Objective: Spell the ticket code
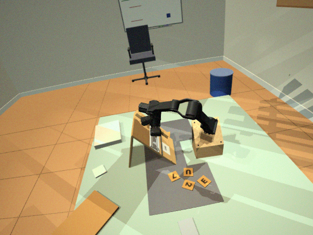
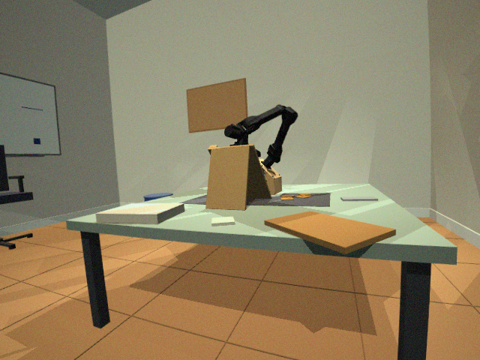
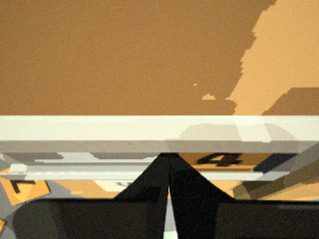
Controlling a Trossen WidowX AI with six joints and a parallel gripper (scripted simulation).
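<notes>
My gripper tip is now 6 cm past the white ticket, 3 cm to the right of it and 9 cm above it. Round my gripper tip: grey mat: 14 cm behind, 3 cm to the left, 16 cm below; then grey slab: 13 cm behind, 54 cm to the left, 16 cm below; then cream box: 41 cm ahead, 27 cm to the right, 14 cm below.
</notes>
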